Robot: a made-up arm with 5 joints.
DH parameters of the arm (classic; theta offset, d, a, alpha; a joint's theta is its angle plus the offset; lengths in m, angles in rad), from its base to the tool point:
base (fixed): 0 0.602 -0.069 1.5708
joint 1: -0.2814 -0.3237 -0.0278 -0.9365
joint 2: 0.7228 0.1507 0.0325 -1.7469
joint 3: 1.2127 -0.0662 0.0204 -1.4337
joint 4: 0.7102 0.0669 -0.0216 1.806
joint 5: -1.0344 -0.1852 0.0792 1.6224
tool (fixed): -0.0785 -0.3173 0 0
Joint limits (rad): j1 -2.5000..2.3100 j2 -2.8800..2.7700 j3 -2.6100..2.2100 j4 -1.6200..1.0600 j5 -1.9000..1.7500
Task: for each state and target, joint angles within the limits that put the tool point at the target. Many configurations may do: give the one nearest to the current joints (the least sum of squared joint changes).
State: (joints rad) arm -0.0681 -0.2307 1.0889 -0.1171 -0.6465
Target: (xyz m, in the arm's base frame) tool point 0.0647 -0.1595 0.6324
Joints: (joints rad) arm -0.1286 -0.1021 1.4004 0.3408 -0.2138
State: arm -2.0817 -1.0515 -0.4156 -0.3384 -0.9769
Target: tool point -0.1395 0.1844 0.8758
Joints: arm -2.3869 -1.1983 0.0555 -0.8466 -0.5698
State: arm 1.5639 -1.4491 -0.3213 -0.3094 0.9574
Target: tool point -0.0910 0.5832 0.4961
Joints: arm 1.2760 -1.7390 -0.9645 0.3932 1.7500
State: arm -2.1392 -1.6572 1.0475 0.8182 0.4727
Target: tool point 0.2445 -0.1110 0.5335
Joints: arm -2.2840 -1.3726 1.0621 0.8923 -0.1242
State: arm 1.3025 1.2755 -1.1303 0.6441 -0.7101
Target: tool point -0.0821 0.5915 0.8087
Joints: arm 1.4380 1.8100 -1.5911 0.9934 0.0621
